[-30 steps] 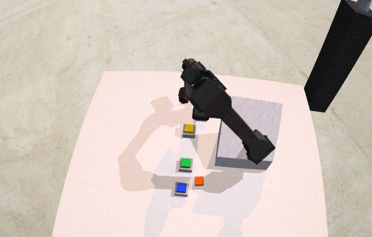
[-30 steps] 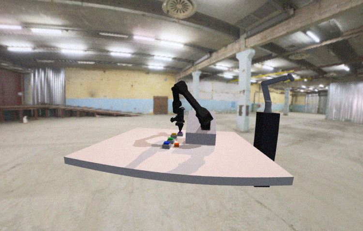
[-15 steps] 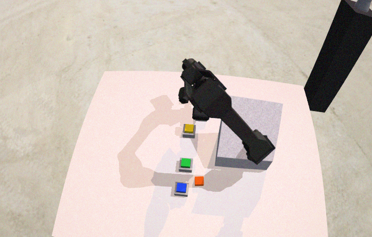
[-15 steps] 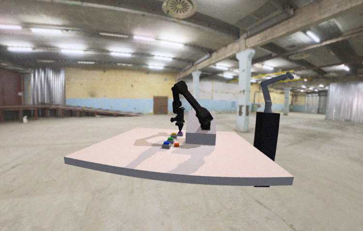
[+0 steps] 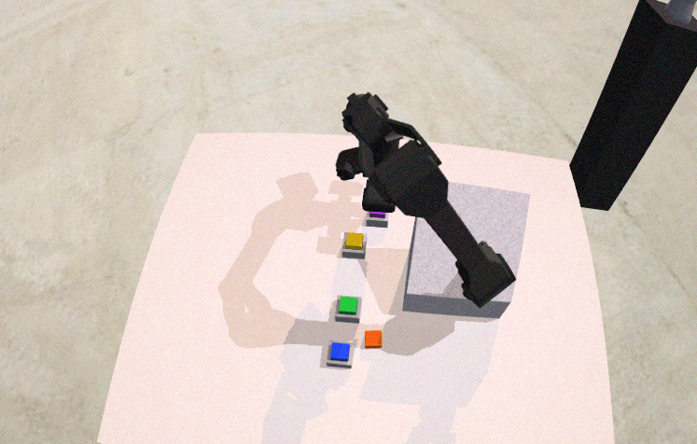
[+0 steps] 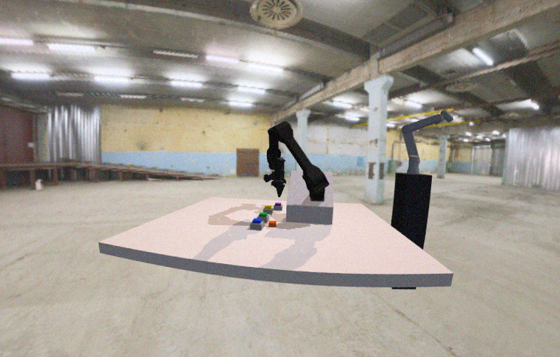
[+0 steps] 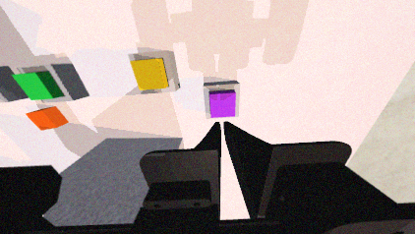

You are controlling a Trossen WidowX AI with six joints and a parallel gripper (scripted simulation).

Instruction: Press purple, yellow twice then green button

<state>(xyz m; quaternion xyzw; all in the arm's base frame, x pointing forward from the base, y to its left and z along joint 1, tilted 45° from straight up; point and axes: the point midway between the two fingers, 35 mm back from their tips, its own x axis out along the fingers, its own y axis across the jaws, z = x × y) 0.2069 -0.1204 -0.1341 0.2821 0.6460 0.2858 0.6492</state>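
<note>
My gripper tip is now 10 mm short of the purple button and 40 mm above it. From my gripper tip the other things lie so: green button: 40 mm ahead, 230 mm to the left, 40 mm below; yellow button: 50 mm ahead, 80 mm to the left, 40 mm below; small orange block: 10 mm behind, 290 mm to the left, 70 mm below.
</note>
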